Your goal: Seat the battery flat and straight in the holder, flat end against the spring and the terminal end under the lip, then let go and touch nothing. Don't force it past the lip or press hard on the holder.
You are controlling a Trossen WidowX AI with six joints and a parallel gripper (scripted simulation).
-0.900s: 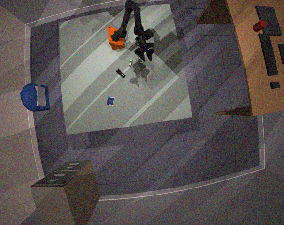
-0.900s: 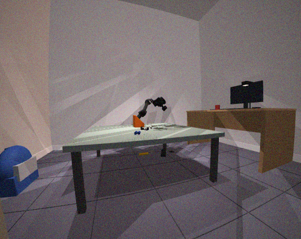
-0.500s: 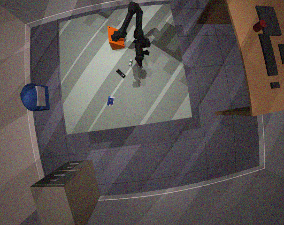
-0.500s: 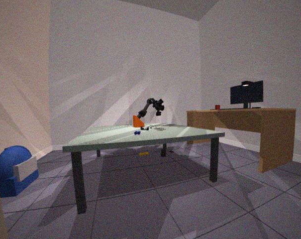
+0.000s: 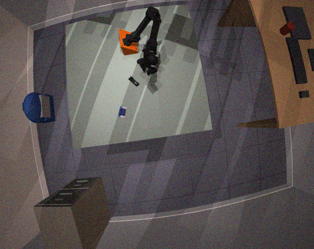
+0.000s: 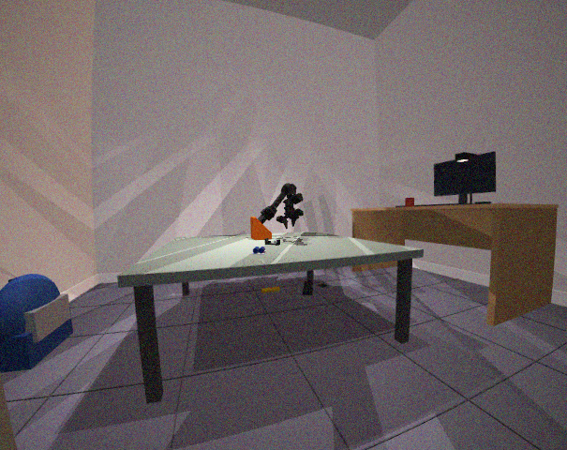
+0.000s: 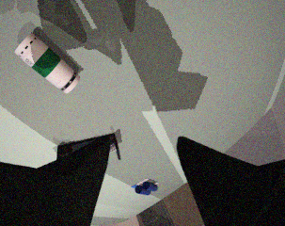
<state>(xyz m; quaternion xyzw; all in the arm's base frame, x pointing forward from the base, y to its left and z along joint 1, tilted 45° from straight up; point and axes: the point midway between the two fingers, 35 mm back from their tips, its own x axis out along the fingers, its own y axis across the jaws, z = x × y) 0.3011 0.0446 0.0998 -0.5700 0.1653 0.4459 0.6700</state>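
The battery is 80 mm behind my gripper tip and 90 mm below it.
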